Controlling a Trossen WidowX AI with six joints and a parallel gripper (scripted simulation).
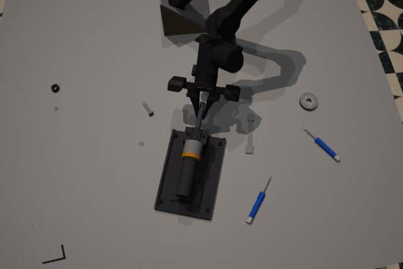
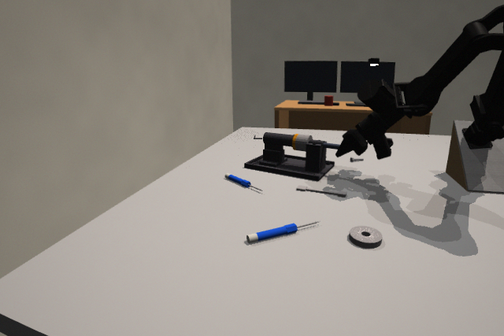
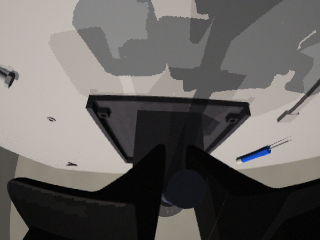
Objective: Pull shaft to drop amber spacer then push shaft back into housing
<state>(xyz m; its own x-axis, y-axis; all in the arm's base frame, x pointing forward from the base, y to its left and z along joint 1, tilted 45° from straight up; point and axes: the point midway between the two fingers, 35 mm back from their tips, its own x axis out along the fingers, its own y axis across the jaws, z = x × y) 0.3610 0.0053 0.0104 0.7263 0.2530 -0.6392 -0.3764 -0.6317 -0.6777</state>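
Now: the shaft 7 cm ahead of my hand and 3 cm to the right of it. The rest, counted from my hand: bolt (5 cm behind, 15 cm to the right, 7 cm below); amber spacer (13 cm ahead, 5 cm to the right); grey bar (7 cm ahead, 12 cm to the left, 8 cm below).
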